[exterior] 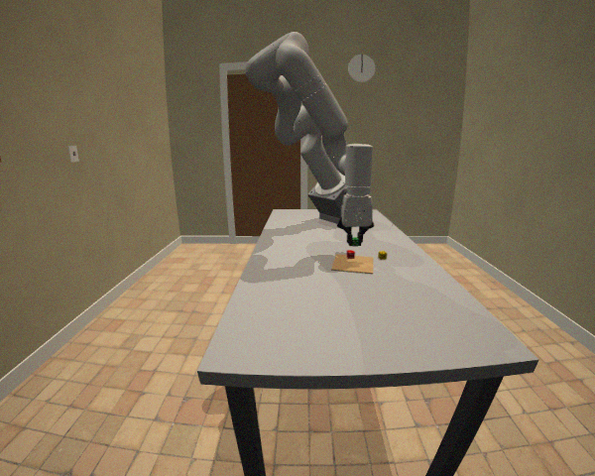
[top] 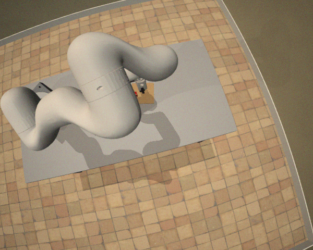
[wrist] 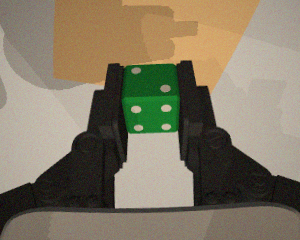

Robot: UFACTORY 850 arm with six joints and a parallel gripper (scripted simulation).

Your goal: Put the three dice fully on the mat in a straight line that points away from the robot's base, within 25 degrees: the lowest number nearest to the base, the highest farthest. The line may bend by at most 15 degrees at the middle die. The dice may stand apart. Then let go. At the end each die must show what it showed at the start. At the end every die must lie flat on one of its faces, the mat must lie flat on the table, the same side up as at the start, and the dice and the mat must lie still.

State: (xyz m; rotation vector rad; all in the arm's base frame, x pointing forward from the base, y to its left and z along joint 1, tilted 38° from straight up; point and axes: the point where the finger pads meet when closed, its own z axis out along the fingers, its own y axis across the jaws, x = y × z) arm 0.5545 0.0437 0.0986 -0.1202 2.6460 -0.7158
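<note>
Now: hand 9 cm above the mat. Also, from my hand: green die (1 cm below); red die (5 cm behind, 8 cm below); yellow die (4 cm behind, 12 cm to the left, 8 cm below).
</note>
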